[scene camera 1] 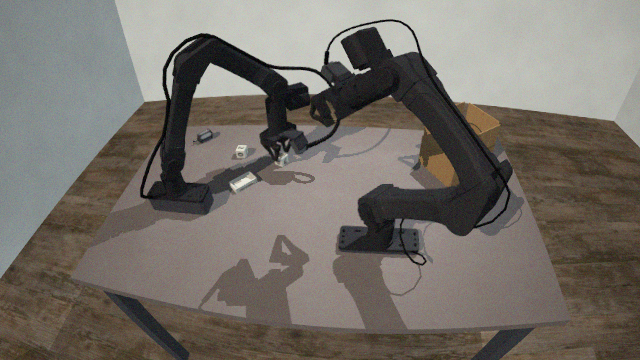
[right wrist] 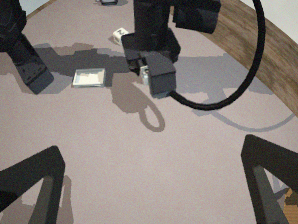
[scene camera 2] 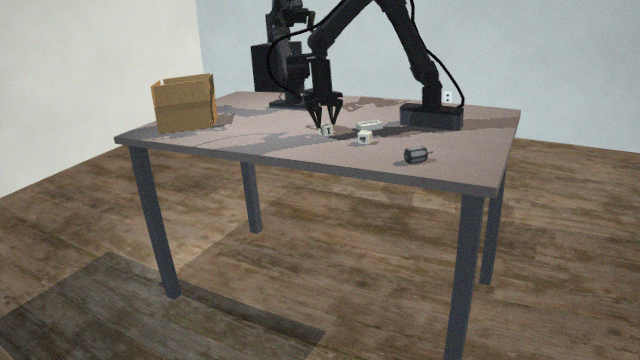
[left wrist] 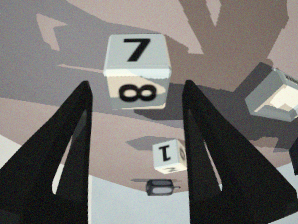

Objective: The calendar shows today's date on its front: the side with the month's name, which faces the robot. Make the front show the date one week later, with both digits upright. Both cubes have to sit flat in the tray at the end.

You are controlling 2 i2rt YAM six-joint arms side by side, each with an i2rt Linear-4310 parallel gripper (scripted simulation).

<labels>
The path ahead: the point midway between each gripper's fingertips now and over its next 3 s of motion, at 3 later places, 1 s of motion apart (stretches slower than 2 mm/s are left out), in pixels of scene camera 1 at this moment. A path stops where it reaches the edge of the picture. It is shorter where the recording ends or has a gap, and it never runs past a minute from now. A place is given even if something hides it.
My left gripper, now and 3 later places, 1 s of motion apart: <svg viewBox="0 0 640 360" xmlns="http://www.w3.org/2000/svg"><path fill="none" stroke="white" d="M280 156L282 150L246 165L245 165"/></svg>
My right gripper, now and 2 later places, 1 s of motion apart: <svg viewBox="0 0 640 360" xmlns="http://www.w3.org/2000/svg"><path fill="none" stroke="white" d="M327 106L291 122L294 133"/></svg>
</labels>
